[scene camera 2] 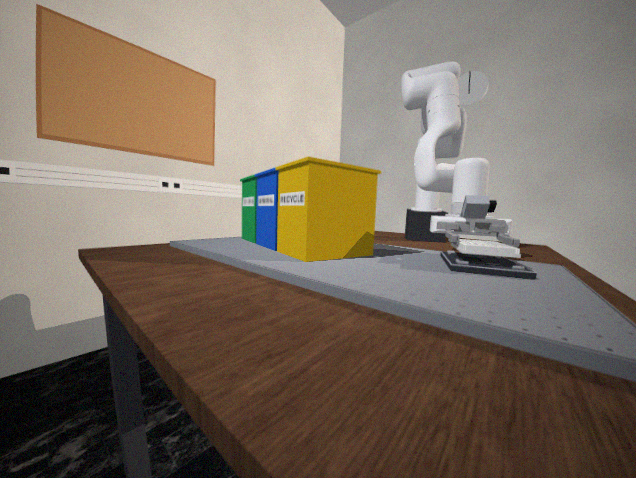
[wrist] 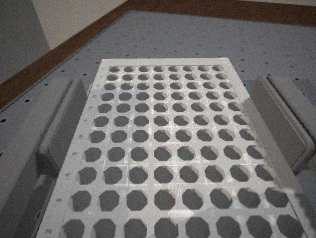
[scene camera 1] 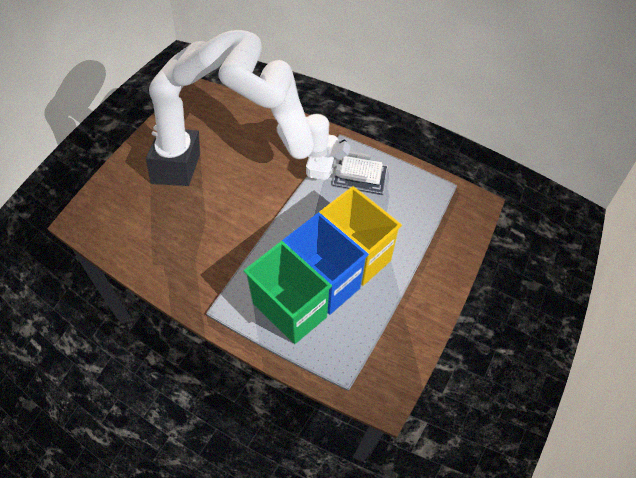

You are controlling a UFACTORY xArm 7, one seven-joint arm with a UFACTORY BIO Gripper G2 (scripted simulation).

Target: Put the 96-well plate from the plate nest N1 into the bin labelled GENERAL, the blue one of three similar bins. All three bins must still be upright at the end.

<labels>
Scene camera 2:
white 96-well plate: 492, 248
blue general bin: 267, 181
yellow recycle bin: 326, 210
green bin: 249, 184
dark plate nest N1: 504, 263
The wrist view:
white 96-well plate: 169, 140
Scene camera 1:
white 96-well plate: 363, 167
blue general bin: 329, 251
yellow recycle bin: 357, 216
green bin: 280, 271
</labels>
